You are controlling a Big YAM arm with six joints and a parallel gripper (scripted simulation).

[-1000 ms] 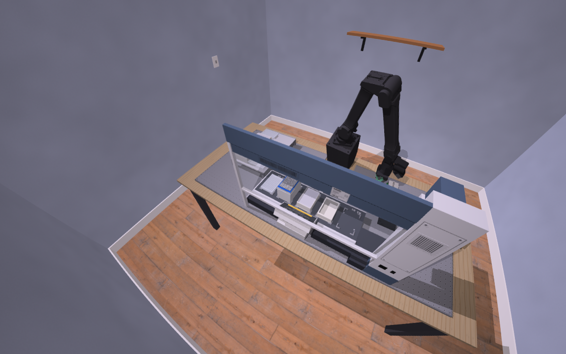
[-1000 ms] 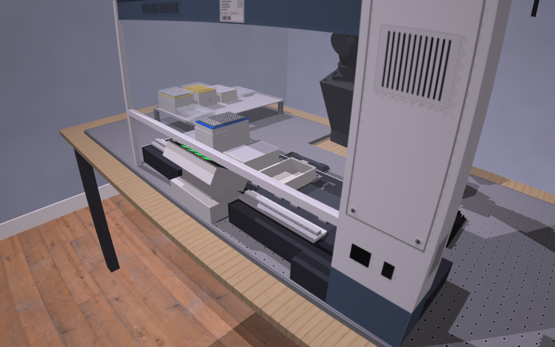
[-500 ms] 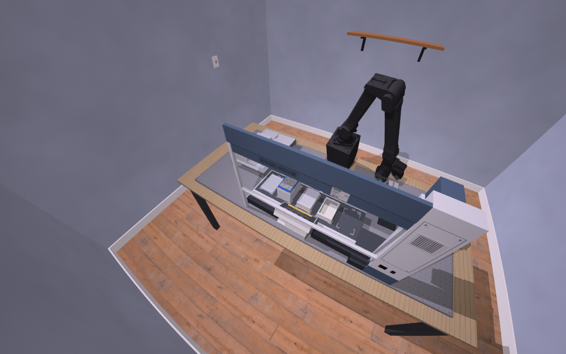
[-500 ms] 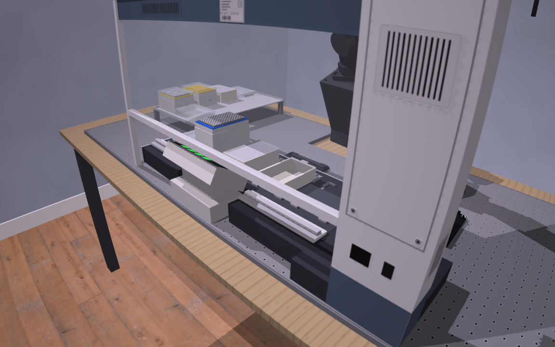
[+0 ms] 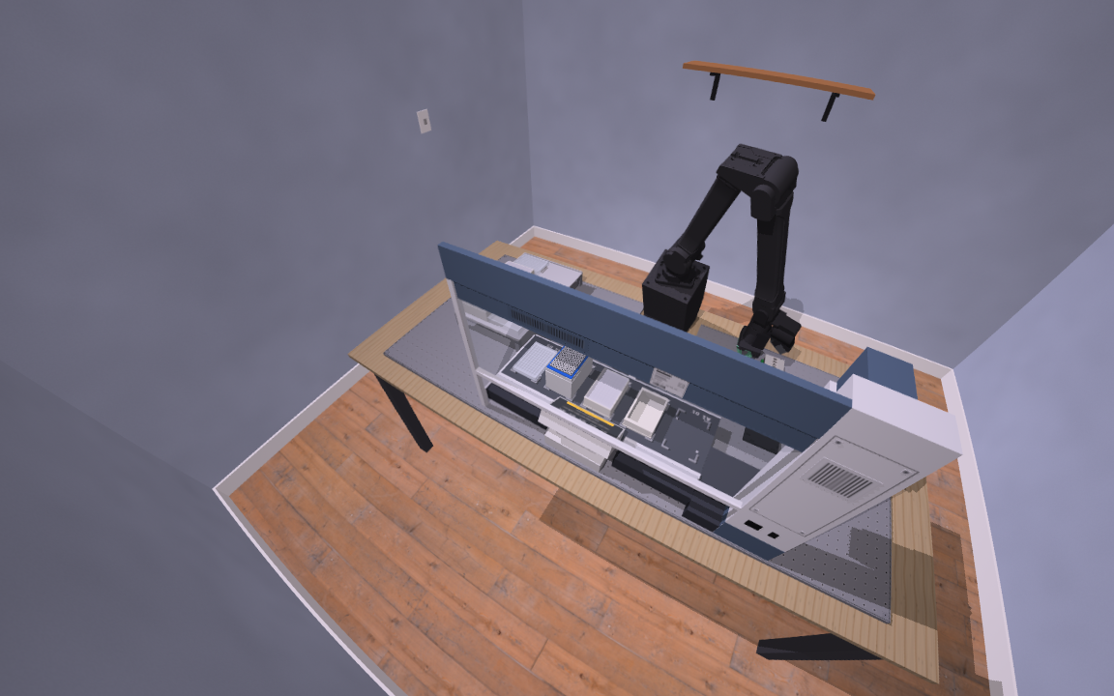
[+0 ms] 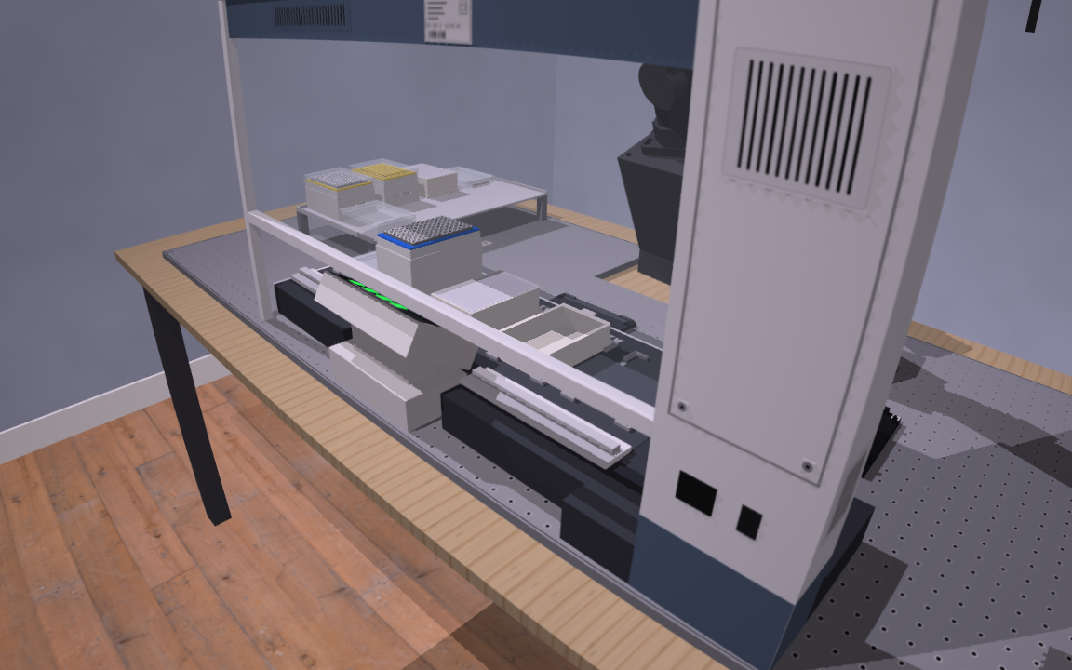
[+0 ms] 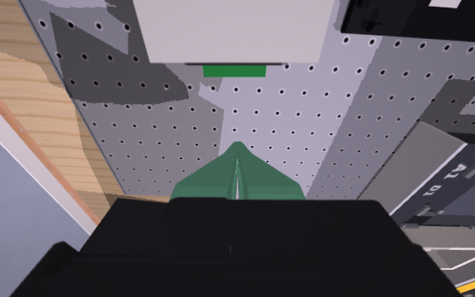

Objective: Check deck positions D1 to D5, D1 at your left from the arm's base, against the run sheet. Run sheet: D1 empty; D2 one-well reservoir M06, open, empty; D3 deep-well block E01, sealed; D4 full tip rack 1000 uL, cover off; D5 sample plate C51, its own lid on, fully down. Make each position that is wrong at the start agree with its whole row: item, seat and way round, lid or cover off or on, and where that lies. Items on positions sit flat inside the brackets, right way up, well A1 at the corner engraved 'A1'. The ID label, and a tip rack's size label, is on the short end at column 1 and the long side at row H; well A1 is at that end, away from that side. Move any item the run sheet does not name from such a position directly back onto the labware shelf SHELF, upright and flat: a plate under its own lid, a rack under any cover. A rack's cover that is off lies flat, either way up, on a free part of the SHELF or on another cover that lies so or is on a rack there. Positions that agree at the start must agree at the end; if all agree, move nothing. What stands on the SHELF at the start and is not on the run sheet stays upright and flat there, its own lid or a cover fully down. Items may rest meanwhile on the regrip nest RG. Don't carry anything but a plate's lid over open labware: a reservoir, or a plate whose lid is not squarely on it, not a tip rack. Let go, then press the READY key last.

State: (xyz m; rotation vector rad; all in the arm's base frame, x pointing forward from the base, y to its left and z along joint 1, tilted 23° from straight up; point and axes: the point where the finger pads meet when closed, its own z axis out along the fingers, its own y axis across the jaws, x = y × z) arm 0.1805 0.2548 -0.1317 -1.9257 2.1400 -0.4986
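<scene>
Right now the green ready key is 1 cm ahead of my hand and 6 cm to the left of it. Also, from my hand: black pad marked LP1: 18 cm ahead, 10 cm to the left, 8 cm below; then regrip nest RG: 11 cm ahead, 31 cm to the right, 8 cm below; then blue tip rack: 23 cm ahead, 50 cm to the right, 4 cm above.
</scene>
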